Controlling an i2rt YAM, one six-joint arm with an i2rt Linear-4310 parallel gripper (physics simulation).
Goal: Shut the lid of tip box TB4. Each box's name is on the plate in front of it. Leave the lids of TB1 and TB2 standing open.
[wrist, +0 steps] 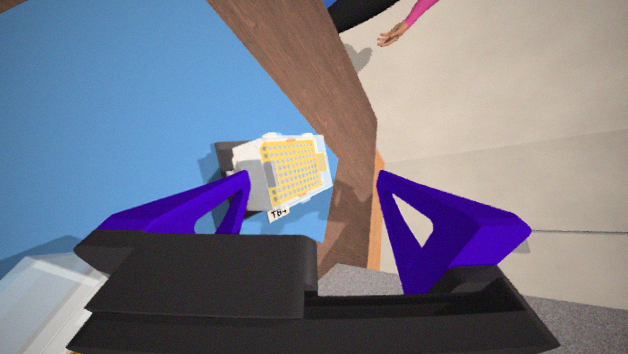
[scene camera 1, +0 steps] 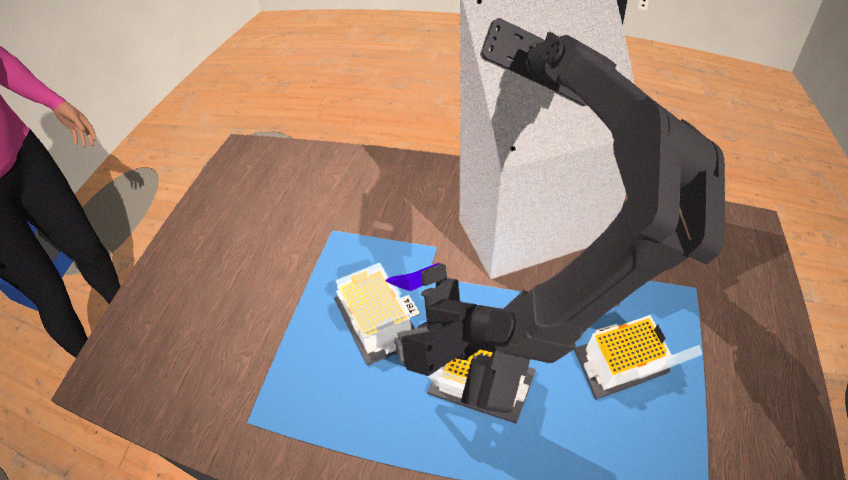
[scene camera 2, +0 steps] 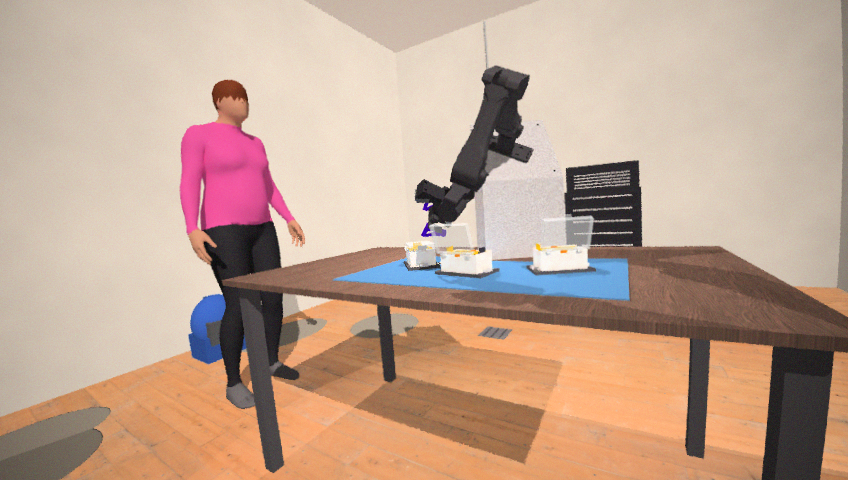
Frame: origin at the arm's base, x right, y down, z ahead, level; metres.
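Seen in the pictures: gripper, fingertip midpoint: (wrist: 313, 177) (scene camera 1: 392, 310) (scene camera 2: 423, 222); arm's base, link origin: (scene camera 1: 542, 62) (scene camera 2: 504, 147).
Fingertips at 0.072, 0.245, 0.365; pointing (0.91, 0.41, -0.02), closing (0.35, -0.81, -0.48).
Offsets run from my fingertips to a thing's top centre, as dx, dy, dz. "spot": to the spot under its first point. Level surfaces: height alone.
Tip box TB4 {+0.072, +0.072, -0.056} (scene camera 1: 378, 330) (scene camera 2: 421, 255) (wrist: 254, 192) stands at the left of the mat, its name plate {spot: +0.043, +0.148, -0.101} (scene camera 1: 408, 305) (wrist: 278, 214) beside it. Its clear lid {spot: +0.071, +0.073, -0.035} (scene camera 1: 371, 302) (wrist: 295, 170) lies down over the yellow tip rack; whether a thin gap is left at the rim cannot be told. My gripper (scene camera 2: 424, 220) (wrist: 313, 177) is open and empty, above and beside TB4, apart from it. In scene camera 1 one purple finger shows near the plate side. The middle box (scene camera 1: 455, 383) (scene camera 2: 466, 261) and right box {-0.349, +0.084, -0.173} (scene camera 1: 630, 350) (scene camera 2: 560, 259) have lids {spot: -0.174, +0.039, +0.051} (scene camera 2: 455, 237) {spot: -0.410, +0.038, -0.107} (scene camera 2: 568, 231) standing open; their names are not readable.
The blue mat {dy +0.150} (scene camera 1: 309, 380) (scene camera 2: 505, 285) (wrist: 125, 90) lies on the brown table {dy +0.153} (scene camera 1: 238, 237) (scene camera 2: 684, 297). The arm passes over the middle box and partly hides it in scene camera 1. A pale grey pedestal (scene camera 1: 553, 202) stands behind the mat. A person (scene camera 2: 232, 178) stands beyond the table's left side.
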